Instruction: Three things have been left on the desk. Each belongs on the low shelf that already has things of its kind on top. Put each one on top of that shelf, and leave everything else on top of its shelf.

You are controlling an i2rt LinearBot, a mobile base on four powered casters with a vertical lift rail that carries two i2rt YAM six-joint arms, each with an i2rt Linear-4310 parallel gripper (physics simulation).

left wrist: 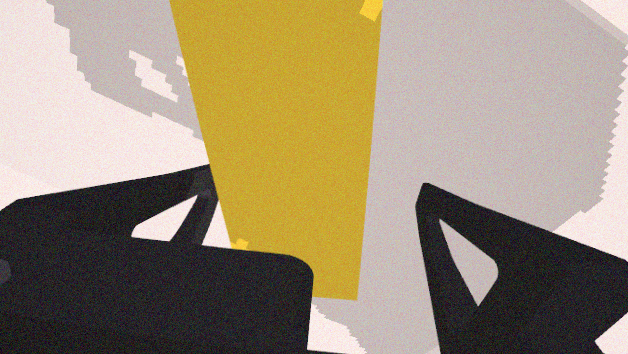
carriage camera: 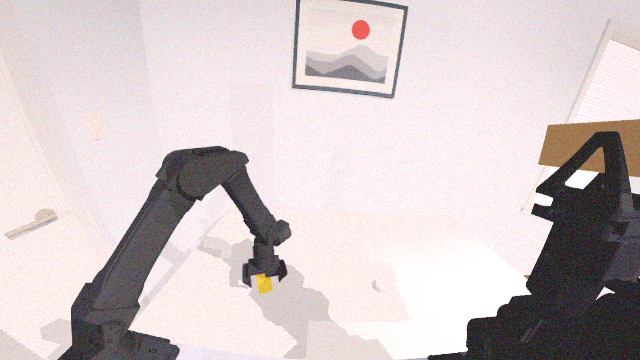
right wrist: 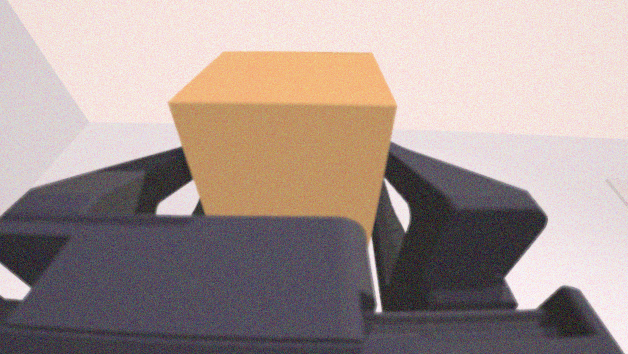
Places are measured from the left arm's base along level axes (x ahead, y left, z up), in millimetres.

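Where they show: left gripper, fingertip midpoint: (left wrist: 319, 184) (carriage camera: 265, 283); right gripper, fingertip midpoint: (carriage camera: 626, 134) (right wrist: 297, 144); left arm's base, origin of the base link: (carriage camera: 119, 359).
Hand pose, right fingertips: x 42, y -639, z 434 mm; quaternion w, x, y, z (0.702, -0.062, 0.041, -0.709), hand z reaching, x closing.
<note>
Things, the pixels of their top centre, and the offset from my right fingertips. "pt": a spot on its surface instead. Level surfaces: height alone.
- yellow block, middle of its top: (left wrist: 288, 189) (carriage camera: 261, 269) 279 mm ahead, 477 mm left, 540 mm down
- pale desk, its level: 602 mm down
- orange block, middle of its top: (right wrist: 301, 130) (carriage camera: 628, 119) 5 mm ahead, 0 mm left, 16 mm up
- small whitish round thing, middle of its top: (carriage camera: 382, 284) 274 mm ahead, 36 mm left, 578 mm down
- door handle, surface spot: (carriage camera: 32, 226) pt 182 mm ahead, 1271 mm left, 399 mm down
A yellow block (carriage camera: 263, 284) (left wrist: 290, 125) stands at the middle-left of the pale desk (carriage camera: 325, 235). My left gripper (carriage camera: 265, 280) (left wrist: 319, 184) is open around its near part. In the left wrist view the block is close against the finger at the picture's left, with a gap to the other finger; whether it touches is unclear. My right gripper (right wrist: 297, 144) is shut on an orange block (right wrist: 285, 160) (carriage camera: 570, 145), held up at the right of the carriage view. The low shelves and the things on top of them do not show.
A small whitish round thing (carriage camera: 378, 285) lies on the desk right of the left gripper, too washed out to identify. My right arm (carriage camera: 565, 260) fills the lower right of the carriage view. A framed picture (carriage camera: 350, 65) hangs on the back wall. A door handle (carriage camera: 32, 226) shows at the left.
</note>
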